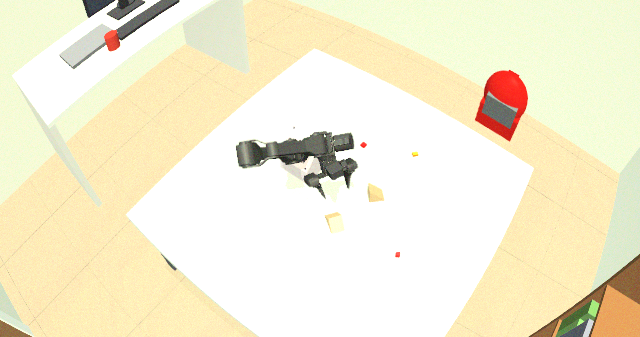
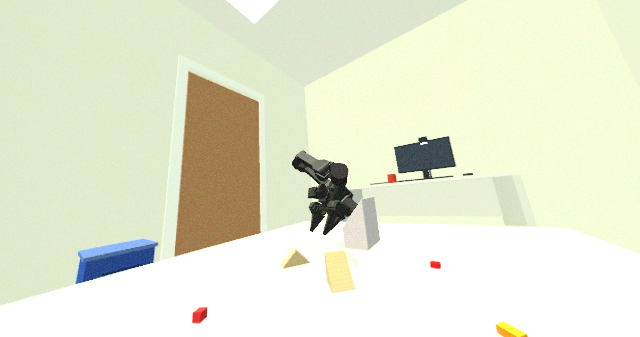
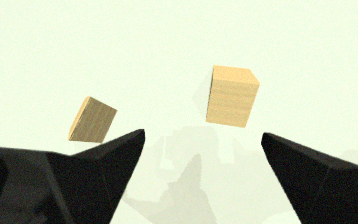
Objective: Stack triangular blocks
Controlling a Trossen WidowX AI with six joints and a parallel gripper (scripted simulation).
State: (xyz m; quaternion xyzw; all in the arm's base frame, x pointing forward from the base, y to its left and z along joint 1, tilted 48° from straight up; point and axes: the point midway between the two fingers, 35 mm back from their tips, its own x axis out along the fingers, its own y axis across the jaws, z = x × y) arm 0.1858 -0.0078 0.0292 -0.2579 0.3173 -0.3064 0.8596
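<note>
The tan triangular block is 5 cm ahead of my gripper tip, 6 cm to the right of it and 6 cm below it. The rest, counted from my gripper tip: red bit 31 cm ahead, 1 cm to the right, 7 cm below; then yellow cube 8 cm ahead, 40 cm to the left, 8 cm below.
</note>
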